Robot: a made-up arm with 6 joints.
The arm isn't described. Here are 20 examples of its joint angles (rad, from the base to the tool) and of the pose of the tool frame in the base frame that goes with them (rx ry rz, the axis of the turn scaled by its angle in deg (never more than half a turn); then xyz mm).
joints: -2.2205 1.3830 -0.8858 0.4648 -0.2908 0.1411
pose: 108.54 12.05 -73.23 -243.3 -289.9 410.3
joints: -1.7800 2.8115 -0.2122 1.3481 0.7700 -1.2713
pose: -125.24 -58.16 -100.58 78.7 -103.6 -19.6
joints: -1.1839 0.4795 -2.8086 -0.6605 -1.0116 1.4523
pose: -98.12 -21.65 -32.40 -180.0 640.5 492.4
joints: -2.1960 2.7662 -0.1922 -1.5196 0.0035 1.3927
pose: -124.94 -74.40 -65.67 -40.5 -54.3 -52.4
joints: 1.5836 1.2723 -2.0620 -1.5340 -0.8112 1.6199
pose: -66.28 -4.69 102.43 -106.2 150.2 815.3
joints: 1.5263 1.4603 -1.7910 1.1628 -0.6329 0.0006
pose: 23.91 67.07 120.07 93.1 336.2 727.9
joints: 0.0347 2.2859 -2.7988 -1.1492 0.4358 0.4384
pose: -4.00 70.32 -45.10 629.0 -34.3 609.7
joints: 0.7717 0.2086 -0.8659 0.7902 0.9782 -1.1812
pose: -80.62 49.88 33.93 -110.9 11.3 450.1
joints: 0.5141 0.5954 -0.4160 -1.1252 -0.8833 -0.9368
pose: -74.98 -12.33 -39.97 15.1 123.9 425.5
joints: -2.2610 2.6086 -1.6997 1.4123 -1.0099 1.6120
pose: 30.51 -105.97 -36.52 -494.6 -409.7 52.3
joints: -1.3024 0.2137 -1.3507 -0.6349 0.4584 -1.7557
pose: 10.26 -56.46 136.52 -91.9 190.0 625.5
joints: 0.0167 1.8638 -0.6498 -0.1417 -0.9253 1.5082
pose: 67.29 87.23 63.61 440.8 23.6 219.3
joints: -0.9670 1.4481 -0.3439 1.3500 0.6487 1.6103
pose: -147.16 45.81 -53.37 190.3 -125.1 193.5
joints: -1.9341 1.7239 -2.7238 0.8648 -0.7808 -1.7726
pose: 40.58 -26.47 -164.49 -145.4 -165.5 874.2
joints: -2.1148 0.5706 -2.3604 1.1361 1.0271 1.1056
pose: 36.84 38.09 -1.34 290.9 263.6 717.2
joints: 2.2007 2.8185 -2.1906 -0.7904 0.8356 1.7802
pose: -65.02 132.95 32.49 -335.3 589.8 -34.8
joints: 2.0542 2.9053 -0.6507 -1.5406 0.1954 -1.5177
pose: 76.09 122.67 -9.17 -57.9 171.8 -188.6
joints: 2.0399 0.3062 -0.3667 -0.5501 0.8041 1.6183
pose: -43.26 136.80 78.86 39.8 42.2 282.8
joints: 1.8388 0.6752 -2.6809 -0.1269 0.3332 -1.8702
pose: 9.53 5.93 -8.42 125.9 -435.5 774.3
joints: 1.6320 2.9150 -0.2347 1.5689 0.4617 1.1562
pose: 90.48 112.43 -85.15 -68.7 59.4 -67.2
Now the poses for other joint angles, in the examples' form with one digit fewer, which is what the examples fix.
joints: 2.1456 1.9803 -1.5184 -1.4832 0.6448 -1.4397
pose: -88.3 -81.4 -63.8 -236 524 335
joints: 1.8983 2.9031 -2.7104 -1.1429 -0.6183 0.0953
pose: -85.5 -16.5 65.5 -324 718 183
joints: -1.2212 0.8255 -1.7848 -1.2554 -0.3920 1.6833
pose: 2.7 31.3 -38.8 29 73 817
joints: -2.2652 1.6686 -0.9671 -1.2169 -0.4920 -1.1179
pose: 21.5 -131.3 84.1 -235 -381 317
